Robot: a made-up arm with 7 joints. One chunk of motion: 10 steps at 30 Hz.
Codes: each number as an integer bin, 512 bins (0 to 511) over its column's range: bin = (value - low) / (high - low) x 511, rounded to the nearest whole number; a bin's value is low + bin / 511 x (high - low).
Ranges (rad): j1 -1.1..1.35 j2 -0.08..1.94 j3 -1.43..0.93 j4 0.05..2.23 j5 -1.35..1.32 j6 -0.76..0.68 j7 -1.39..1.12
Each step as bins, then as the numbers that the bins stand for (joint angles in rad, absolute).
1 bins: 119 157 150 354 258 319 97
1 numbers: -0.5295 0.5406 -0.7372 1.5602 -0.0019 0.1389 -0.9135
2 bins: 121 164 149 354 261 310 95
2 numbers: -0.5199 0.5683 -0.7419 1.5602 0.0137 0.1136 -0.9234
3 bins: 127 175 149 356 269 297 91
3 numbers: -0.4911 0.6118 -0.7419 1.5687 0.0555 0.0769 -0.9430
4 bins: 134 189 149 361 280 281 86
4 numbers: -0.4575 0.6671 -0.7419 1.5901 0.1130 0.0319 -0.9676
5 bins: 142 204 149 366 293 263 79
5 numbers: -0.4192 0.7264 -0.7419 1.6114 0.1809 -0.0189 -1.0020
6 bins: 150 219 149 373 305 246 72
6 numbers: -0.3808 0.7857 -0.7419 1.6413 0.2436 -0.0668 -1.0363
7 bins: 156 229 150 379 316 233 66
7 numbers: -0.3521 0.8252 -0.7372 1.6669 0.3011 -0.1034 -1.0658
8 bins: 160 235 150 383 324 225 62
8 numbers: -0.3329 0.8490 -0.7372 1.6839 0.3429 -0.1259 -1.0855
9 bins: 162 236 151 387 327 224 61
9 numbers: -0.3233 0.8529 -0.7326 1.7010 0.3586 -0.1288 -1.0904
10 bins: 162 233 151 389 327 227 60
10 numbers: -0.3233 0.8411 -0.7326 1.7095 0.3586 -0.1203 -1.0953
